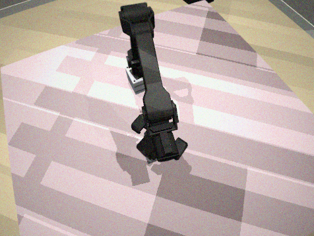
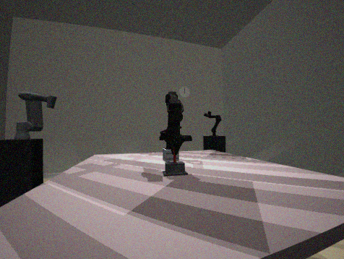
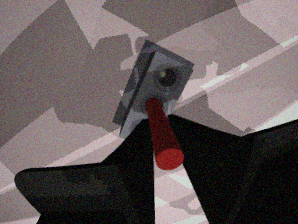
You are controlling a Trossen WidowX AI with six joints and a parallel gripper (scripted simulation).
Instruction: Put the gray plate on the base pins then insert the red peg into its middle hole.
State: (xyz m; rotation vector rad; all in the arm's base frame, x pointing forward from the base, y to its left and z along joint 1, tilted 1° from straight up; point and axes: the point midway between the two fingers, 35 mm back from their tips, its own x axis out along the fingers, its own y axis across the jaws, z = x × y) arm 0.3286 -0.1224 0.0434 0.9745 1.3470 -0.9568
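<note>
Now: gripper tip right at the red peg. Round my gripper tip: gray plate: 50 mm below; base: 90 mm below.
</note>
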